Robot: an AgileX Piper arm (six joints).
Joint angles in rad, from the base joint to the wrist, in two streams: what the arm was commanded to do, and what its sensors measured. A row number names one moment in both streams.
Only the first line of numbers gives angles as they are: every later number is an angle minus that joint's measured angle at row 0.
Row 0, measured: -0.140, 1.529, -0.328, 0.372, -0.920, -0.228
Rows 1 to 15, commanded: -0.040, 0.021, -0.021, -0.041, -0.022, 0.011; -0.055, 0.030, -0.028, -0.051, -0.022, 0.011; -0.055, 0.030, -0.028, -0.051, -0.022, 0.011; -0.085, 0.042, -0.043, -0.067, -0.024, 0.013; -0.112, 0.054, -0.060, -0.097, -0.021, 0.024; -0.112, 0.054, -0.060, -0.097, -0.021, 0.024; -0.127, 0.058, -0.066, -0.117, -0.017, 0.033; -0.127, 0.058, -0.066, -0.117, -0.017, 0.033; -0.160, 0.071, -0.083, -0.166, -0.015, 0.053; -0.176, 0.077, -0.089, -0.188, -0.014, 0.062; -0.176, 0.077, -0.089, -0.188, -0.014, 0.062; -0.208, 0.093, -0.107, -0.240, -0.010, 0.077; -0.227, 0.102, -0.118, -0.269, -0.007, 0.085; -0.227, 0.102, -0.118, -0.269, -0.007, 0.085; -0.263, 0.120, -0.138, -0.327, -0.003, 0.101
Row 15, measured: -0.219, 0.102, -0.107, -0.244, -0.004, 0.075
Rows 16 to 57, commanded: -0.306, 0.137, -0.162, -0.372, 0.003, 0.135; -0.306, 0.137, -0.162, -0.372, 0.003, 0.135; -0.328, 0.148, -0.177, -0.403, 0.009, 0.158; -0.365, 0.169, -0.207, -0.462, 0.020, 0.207; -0.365, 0.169, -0.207, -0.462, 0.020, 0.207; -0.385, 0.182, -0.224, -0.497, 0.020, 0.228; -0.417, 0.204, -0.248, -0.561, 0.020, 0.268; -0.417, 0.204, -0.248, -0.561, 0.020, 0.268; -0.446, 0.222, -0.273, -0.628, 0.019, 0.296; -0.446, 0.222, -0.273, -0.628, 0.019, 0.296; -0.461, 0.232, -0.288, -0.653, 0.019, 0.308; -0.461, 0.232, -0.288, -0.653, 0.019, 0.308; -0.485, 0.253, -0.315, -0.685, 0.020, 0.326; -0.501, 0.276, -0.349, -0.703, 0.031, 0.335; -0.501, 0.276, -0.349, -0.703, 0.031, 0.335; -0.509, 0.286, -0.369, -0.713, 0.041, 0.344; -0.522, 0.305, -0.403, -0.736, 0.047, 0.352; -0.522, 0.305, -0.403, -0.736, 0.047, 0.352; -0.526, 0.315, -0.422, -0.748, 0.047, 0.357; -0.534, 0.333, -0.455, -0.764, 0.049, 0.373; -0.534, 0.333, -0.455, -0.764, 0.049, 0.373; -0.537, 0.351, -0.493, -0.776, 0.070, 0.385; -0.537, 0.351, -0.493, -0.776, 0.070, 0.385; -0.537, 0.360, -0.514, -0.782, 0.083, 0.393; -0.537, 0.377, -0.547, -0.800, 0.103, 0.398; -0.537, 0.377, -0.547, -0.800, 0.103, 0.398; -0.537, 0.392, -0.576, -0.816, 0.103, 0.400; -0.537, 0.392, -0.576, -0.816, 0.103, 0.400; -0.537, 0.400, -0.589, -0.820, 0.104, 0.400; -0.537, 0.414, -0.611, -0.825, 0.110, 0.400; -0.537, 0.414, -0.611, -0.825, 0.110, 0.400; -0.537, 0.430, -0.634, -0.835, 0.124, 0.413; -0.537, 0.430, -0.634, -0.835, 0.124, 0.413; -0.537, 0.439, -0.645, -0.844, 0.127, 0.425; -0.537, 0.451, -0.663, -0.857, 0.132, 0.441; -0.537, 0.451, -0.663, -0.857, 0.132, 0.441; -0.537, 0.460, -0.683, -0.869, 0.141, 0.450; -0.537, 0.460, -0.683, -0.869, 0.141, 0.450; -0.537, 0.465, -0.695, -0.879, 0.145, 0.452; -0.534, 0.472, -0.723, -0.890, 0.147, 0.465; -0.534, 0.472, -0.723, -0.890, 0.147, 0.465; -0.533, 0.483, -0.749, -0.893, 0.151, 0.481
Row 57, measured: -0.554, 0.472, -0.691, -0.831, 0.219, 0.459
